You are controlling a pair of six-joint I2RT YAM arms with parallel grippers.
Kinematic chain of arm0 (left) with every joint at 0, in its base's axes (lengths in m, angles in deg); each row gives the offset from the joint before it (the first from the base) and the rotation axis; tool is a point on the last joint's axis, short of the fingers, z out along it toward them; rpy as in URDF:
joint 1: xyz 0 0 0.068 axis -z
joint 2: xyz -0.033 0.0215 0.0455 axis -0.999 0.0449 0
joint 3: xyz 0.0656 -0.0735 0.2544 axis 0.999 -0.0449 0
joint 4: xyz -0.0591 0.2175 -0.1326 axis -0.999 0.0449 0
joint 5: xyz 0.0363 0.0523 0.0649 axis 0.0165 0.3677 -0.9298
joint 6: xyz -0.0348 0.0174 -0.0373 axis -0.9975 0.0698 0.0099
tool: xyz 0 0 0 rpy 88.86 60.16 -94.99
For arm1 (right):
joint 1: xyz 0 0 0.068 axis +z
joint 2: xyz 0.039 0.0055 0.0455 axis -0.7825 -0.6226 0
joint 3: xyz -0.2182 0.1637 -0.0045 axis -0.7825 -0.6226 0
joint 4: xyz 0.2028 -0.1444 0.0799 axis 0.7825 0.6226 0
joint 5: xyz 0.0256 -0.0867 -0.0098 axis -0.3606 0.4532 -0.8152
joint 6: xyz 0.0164 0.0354 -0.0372 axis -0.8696 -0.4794 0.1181
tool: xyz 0 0 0 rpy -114.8 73.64 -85.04
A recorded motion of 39 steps. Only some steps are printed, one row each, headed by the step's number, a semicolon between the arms.
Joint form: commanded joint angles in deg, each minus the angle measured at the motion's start. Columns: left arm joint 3, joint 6, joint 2, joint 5, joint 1, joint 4; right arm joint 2, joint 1, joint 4, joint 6, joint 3, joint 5.
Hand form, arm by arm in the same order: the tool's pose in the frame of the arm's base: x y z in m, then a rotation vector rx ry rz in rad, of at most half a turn. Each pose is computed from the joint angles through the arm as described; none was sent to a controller.
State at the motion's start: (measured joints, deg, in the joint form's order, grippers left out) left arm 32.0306 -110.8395 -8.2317 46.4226 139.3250 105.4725; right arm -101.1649 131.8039 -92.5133 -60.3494 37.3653 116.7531
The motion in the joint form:
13: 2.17 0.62 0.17 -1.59 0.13 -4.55; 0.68 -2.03 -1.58 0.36 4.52 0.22
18: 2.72 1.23 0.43 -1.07 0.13 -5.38; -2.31 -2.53 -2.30 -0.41 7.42 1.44
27: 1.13 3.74 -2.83 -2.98 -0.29 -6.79; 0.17 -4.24 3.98 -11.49 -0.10 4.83
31: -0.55 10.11 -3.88 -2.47 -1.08 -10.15; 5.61 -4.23 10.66 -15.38 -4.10 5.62
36: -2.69 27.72 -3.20 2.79 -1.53 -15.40; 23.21 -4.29 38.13 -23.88 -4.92 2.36
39: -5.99 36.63 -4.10 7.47 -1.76 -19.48; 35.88 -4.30 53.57 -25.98 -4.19 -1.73
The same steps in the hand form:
13: 0.1683 -0.1758 0.3416 -0.5165 1.9752 -0.3657; 0.0946 0.3462 0.2115 -0.4064 1.5585 0.6798
18: 0.1695 -0.1777 0.3448 -0.5085 1.9703 -0.3839; 0.1009 0.3577 0.2097 -0.3647 1.5591 0.6745
27: 0.1635 -0.1659 0.3505 -0.5049 1.9180 -0.3730; 0.1060 0.3257 0.1760 -0.2643 1.7226 0.6078
31: 0.1649 -0.1630 0.3495 -0.4225 1.9058 -0.3397; 0.1008 0.3035 0.1749 -0.2513 1.7864 0.5740
36: 0.1701 -0.1701 0.3414 -0.0959 1.9444 -0.2432; 0.0892 0.2617 0.2110 -0.2650 1.9384 0.5642
39: 0.1694 -0.1715 0.3309 0.0910 1.9453 -0.2311; 0.0789 0.2284 0.2430 -0.2991 1.9933 0.6128

